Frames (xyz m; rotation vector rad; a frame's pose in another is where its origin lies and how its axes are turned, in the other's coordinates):
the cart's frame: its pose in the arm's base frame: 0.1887 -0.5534 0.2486 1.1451 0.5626 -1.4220
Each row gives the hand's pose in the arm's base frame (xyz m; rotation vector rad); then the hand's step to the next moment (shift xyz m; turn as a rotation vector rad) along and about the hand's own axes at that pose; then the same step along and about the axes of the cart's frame.
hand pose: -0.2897 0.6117 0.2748 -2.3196 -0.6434 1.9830
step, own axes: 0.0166 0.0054 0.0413 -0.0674 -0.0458 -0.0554
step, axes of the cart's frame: 0.0211 -0.0384 0.0096 -0.0868 0.0464 -0.0040
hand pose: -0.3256 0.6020 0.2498 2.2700 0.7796 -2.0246
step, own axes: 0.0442 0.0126 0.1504 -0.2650 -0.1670 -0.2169
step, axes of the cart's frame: 0.0624 -0.1350 0.0511 -0.3316 0.1874 -0.0086
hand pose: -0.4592 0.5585 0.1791 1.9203 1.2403 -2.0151
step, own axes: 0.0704 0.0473 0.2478 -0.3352 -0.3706 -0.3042
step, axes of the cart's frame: 0.1418 -0.1713 0.1384 -0.5567 0.1684 -0.0631
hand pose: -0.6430 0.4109 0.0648 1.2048 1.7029 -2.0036
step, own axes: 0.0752 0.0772 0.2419 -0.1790 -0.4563 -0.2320
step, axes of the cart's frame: 0.1862 -0.0764 0.1721 -0.5409 -0.0208 -0.0329
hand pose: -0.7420 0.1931 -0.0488 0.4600 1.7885 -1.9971
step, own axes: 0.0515 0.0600 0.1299 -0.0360 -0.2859 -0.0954
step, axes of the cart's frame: 0.1173 0.0045 0.0966 -0.2935 -0.0694 0.0346
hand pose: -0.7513 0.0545 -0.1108 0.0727 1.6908 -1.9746
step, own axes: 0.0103 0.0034 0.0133 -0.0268 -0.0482 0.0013
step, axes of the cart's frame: 0.0107 -0.0008 0.0134 -0.0520 0.0148 0.0108
